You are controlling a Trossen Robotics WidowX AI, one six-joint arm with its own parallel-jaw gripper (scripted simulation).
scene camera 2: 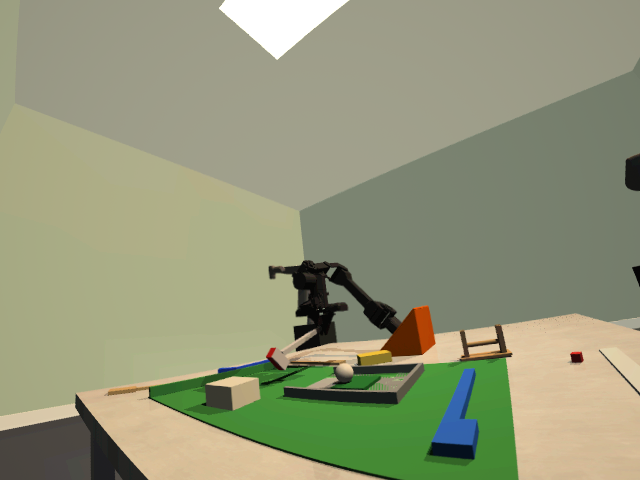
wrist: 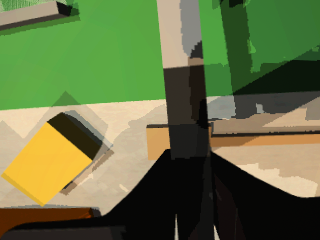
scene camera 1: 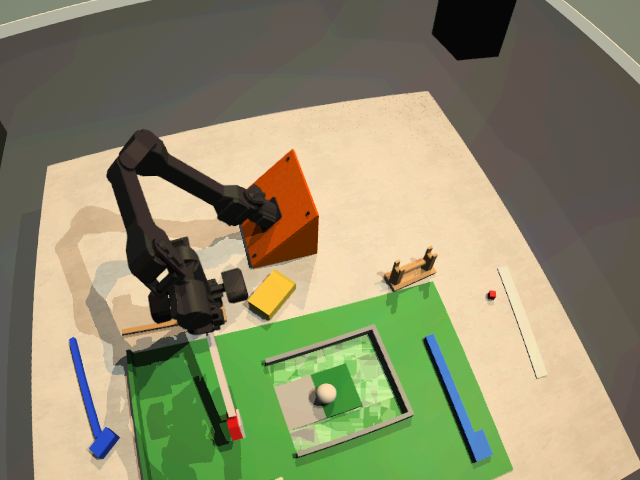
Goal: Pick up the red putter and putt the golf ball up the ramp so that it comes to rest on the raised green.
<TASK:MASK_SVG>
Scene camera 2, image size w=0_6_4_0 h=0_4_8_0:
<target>my gripper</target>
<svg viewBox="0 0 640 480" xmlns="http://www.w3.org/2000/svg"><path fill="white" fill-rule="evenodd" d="M326 289L311 291L308 294L308 300L299 305L300 309L297 309L295 312L296 317L307 316L313 320L316 327L323 323L323 330L319 331L321 336L323 332L325 335L328 334L333 316L336 315L334 312L348 311L346 302L328 304L327 295L329 293L327 293Z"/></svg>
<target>cream block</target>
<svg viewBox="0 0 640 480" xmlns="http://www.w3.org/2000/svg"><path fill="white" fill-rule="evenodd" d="M259 378L233 376L216 382L206 383L206 406L234 411L249 405L251 402L260 400Z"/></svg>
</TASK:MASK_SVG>
